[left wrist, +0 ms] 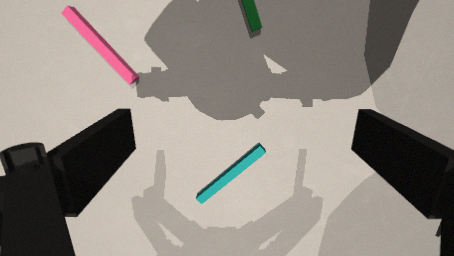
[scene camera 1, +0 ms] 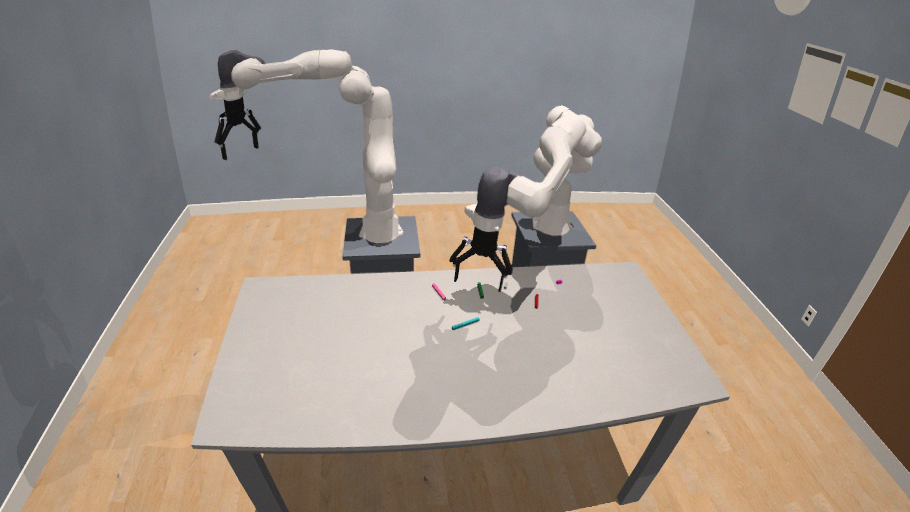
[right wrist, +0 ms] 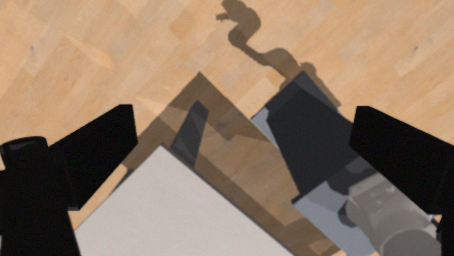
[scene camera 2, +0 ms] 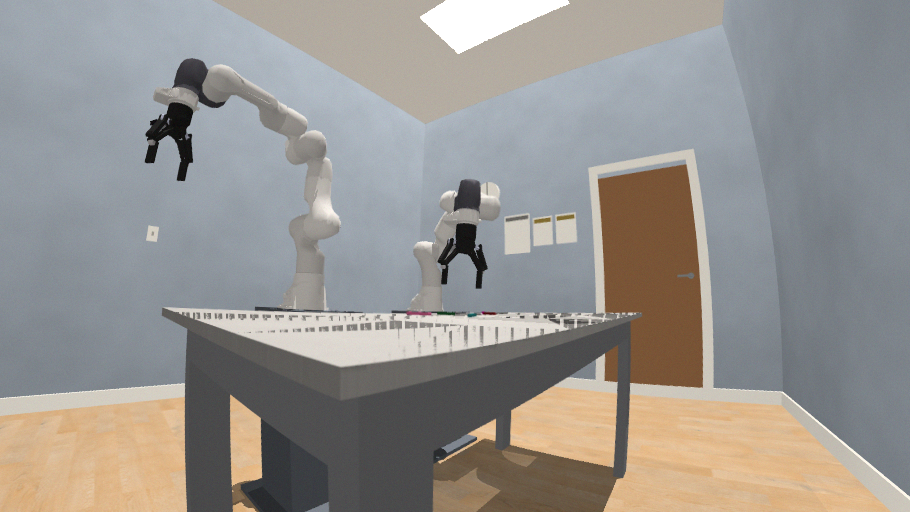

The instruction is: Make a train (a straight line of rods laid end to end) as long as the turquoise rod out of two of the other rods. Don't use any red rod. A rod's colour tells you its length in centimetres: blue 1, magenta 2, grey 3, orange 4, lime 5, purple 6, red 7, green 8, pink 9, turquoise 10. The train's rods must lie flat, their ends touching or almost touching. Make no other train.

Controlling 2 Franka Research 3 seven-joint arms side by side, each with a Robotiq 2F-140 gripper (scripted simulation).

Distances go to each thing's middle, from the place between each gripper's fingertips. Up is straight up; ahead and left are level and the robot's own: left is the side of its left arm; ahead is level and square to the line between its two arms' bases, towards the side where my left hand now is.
Labels:
I see the turquoise rod [left wrist: 255, 153] 80 mm ahead of my left hand [scene camera 1: 477, 284], 50 mm to the right of it and 110 mm below it.
The turquoise rod is 810 mm to the left of my right hand [scene camera 2: 166, 172], 600 mm ahead of it and 410 mm below it.

